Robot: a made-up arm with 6 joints.
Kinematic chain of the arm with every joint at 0, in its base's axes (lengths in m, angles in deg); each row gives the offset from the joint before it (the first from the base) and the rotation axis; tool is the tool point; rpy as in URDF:
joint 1: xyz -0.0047 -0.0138 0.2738 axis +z
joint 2: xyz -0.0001 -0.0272 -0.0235 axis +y
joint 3: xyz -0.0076 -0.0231 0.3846 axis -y
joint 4: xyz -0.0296 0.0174 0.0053 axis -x
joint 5: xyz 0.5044 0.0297 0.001 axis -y
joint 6: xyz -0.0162 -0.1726 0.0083 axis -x
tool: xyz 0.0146 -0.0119 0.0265 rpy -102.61 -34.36 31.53
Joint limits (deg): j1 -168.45..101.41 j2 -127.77..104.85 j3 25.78..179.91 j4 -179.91..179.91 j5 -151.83..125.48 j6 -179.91..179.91
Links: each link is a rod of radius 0.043 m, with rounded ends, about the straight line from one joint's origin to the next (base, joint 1, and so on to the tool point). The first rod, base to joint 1, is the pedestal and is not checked.
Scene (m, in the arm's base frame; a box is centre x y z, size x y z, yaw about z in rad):
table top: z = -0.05
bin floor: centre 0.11 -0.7 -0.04 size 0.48 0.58 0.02 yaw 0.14
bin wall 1: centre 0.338 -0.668 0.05 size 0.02 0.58 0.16 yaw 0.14
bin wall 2: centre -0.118 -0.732 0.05 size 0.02 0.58 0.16 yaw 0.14
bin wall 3: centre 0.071 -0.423 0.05 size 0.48 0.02 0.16 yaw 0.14
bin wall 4: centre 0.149 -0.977 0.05 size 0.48 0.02 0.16 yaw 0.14
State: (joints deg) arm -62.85 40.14 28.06 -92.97 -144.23 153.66
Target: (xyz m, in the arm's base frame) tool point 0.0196 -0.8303 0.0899
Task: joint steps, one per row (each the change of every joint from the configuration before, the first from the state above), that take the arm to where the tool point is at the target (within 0.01 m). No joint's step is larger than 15 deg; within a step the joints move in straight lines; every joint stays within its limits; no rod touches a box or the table.
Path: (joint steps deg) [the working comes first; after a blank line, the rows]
Joints at the target: -84.90 82.92 70.05 -86.82 -148.49 148.92
Straight joint move there: clear.

1: -7.35 14.26 14.00 2.05 -1.42 -1.58
2: -7.35 14.26 13.99 2.05 -1.42 -1.58
3: -7.35 14.26 14.00 2.05 -1.42 -1.58

